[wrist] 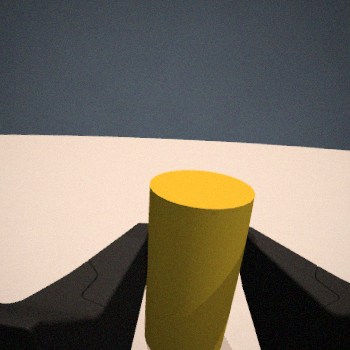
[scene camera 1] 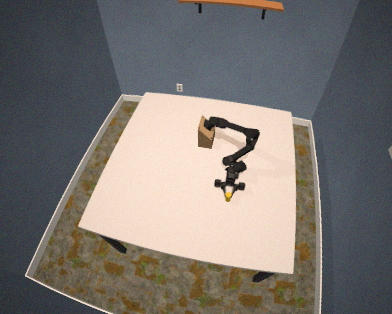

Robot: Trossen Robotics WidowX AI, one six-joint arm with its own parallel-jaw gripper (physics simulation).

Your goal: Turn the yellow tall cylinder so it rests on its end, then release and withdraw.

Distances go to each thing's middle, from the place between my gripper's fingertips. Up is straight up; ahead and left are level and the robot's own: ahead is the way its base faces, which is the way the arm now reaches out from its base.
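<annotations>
The yellow tall cylinder (wrist: pixel 198 221) is 10 mm below my hand, and it is also 10 mm behind my hand.
</annotations>
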